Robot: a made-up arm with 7 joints.
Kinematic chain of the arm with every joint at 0, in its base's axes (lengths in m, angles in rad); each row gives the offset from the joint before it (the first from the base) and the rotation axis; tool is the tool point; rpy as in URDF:
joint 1: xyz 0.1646 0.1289 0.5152 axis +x
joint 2: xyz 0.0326 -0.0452 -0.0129 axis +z
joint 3: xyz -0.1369 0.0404 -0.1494 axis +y
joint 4: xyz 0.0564 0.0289 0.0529 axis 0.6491 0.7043 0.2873
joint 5: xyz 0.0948 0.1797 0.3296 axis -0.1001 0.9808 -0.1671
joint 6: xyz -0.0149 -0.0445 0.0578 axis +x
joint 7: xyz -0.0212 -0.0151 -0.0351 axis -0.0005 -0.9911 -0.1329
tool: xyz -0.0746 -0.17 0.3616 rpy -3.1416 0 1.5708
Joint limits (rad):
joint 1: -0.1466..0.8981
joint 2: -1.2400..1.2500
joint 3: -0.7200..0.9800
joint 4: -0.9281..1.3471
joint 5: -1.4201..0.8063
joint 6: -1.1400..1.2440
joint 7: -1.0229..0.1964
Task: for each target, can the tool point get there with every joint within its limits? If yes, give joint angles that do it. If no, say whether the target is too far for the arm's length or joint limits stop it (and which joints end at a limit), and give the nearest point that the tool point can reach.
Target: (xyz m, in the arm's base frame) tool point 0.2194 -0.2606 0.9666
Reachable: yes | joints 0.1088 0.7297 -0.4139 0.5823 -0.5104 -0.0273 -0.1516
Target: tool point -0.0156 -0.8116 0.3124
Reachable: no: joint limits stop it (at a limit: joint 1, joint 2, joint 3, joint 7) | nearest point -0.0276 -0.6392 0.3656 | short by 0.181 m
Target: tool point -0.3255 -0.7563 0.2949
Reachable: no: joint limits stop it (at a limit: joint 1, joint 2, joint 3, joint 7) | nearest point -0.2689 -0.5977 0.3382 | short by 0.174 m
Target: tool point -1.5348 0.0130 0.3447
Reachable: no: too far | nearest point -0.7225 0.0224 0.4334 | short by 0.817 m
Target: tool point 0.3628 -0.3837 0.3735
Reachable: yes | joints 0.3136 -0.6122 0.1406 0.9392 0.4223 0.5852 -0.0894
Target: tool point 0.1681 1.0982 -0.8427
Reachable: no: too far | nearest point 0.2309 0.6352 -0.1941 | short by 0.799 m
